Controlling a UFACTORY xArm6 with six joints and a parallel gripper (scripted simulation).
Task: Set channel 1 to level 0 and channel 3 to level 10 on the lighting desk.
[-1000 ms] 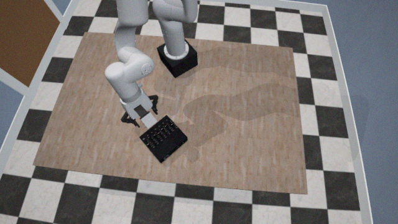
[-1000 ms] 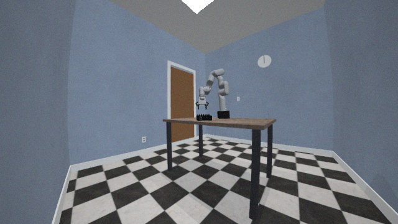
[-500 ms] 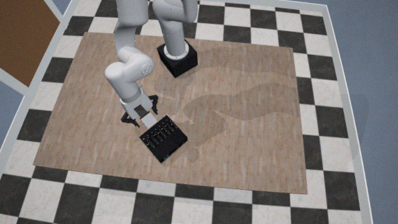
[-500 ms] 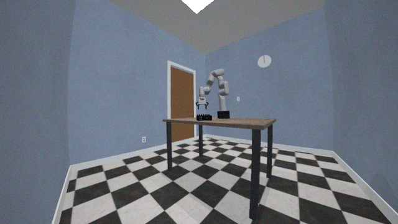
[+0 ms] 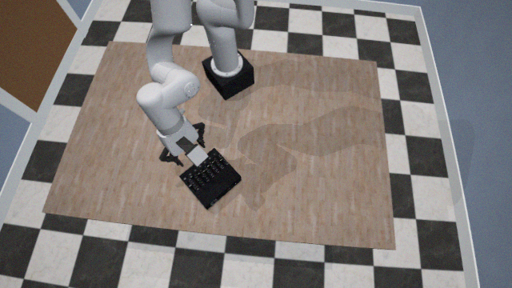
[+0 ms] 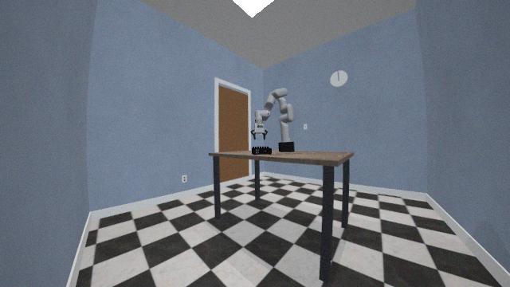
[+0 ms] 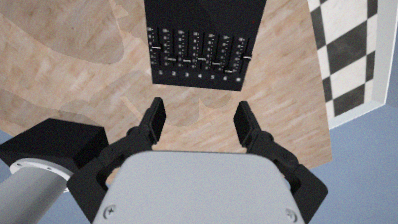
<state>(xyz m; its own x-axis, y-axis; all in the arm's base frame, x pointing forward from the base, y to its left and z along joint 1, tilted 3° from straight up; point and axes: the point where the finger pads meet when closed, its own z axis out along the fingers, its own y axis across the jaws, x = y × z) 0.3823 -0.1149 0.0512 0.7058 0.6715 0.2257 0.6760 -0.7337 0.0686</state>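
The channel 1 fader cap is 90 mm to the left of my hand and 80 mm below it. The rest, counted from my hand: channel 3 cap 20 mm ahead, 50 mm to the left, 80 mm below; then channel 2 cap 10 mm ahead, 60 mm to the left, 80 mm below.
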